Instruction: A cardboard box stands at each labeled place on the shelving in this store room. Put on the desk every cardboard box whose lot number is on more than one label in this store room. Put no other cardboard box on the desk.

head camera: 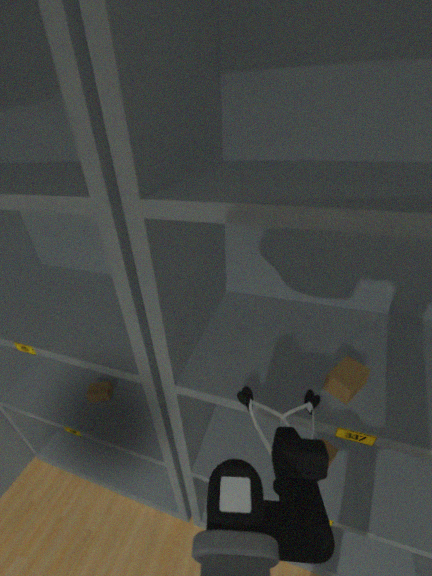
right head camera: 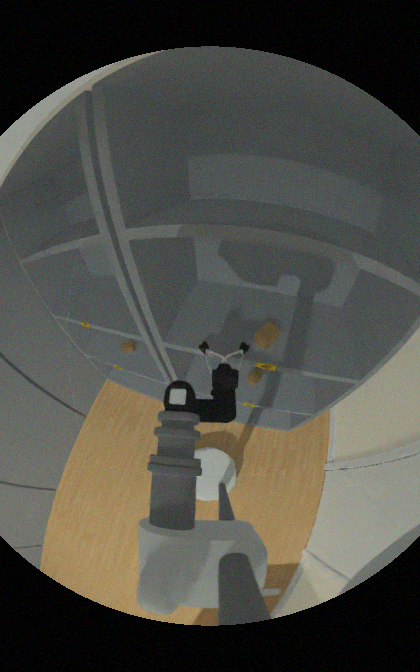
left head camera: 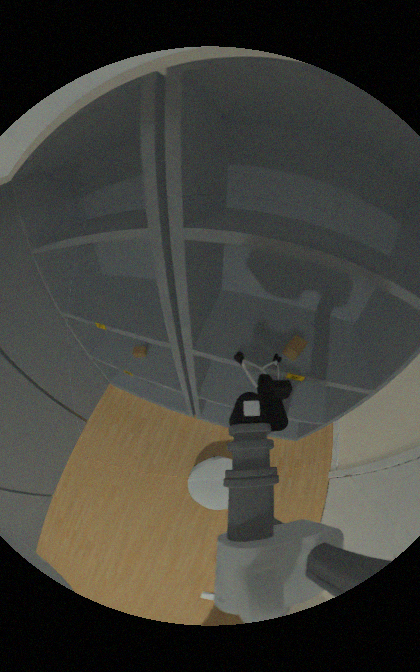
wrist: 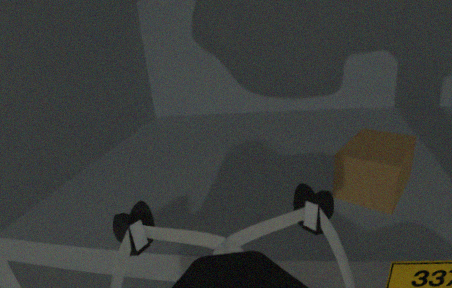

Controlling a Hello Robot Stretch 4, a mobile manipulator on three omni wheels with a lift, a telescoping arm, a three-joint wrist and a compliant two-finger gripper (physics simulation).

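Frame: origin at the robot's base, x up, y left, z back, level; millimetres.
Seen in the pictures: gripper, fingertip midpoint: [head camera: 277,392] [wrist: 223,210].
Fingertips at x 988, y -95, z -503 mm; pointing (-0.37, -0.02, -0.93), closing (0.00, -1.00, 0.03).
Offsets run from my fingertips to a thing's top centre. "spot": to the spot under its first point.
My gripper [head camera: 278,398] [left head camera: 258,358] [right head camera: 224,346] [wrist: 223,210] is open and empty, its fingertips at the front of the right bay. A cardboard box {dy -169, dx +25, dz -40 mm} [head camera: 346,379] [left head camera: 294,347] [right head camera: 266,335] [wrist: 372,170] sits on that bay's shelf, right of and beyond the fingers, apart from them. The yellow label {spot: dy -159, dx -38, dz +77 mm} [head camera: 356,436] [left head camera: 295,377] [right head camera: 266,366] [wrist: 425,275] on the shelf edge below it reads 337; no lot number is legible. A lower box {dy -201, dx -432, dz -88 mm} [head camera: 330,450] [right head camera: 254,376] is partly hidden by the wrist in the head view. A left-bay box {dy +690, dx -432, dz -324 mm} [head camera: 100,391] [left head camera: 140,351] [right head camera: 128,346] sits on a lower shelf. The desk does not show.
Grey shelving [head camera: 149,300] [left head camera: 182,300] has double uprights left of the gripper and a shelf board above it. Left-bay labels {spot: dy +746, dx -39, dz -163 mm} [head camera: 25,348] [right head camera: 117,367] are unreadable. A white round object [left head camera: 209,483] [right head camera: 215,474] is below the arm. Walls flank both sides.
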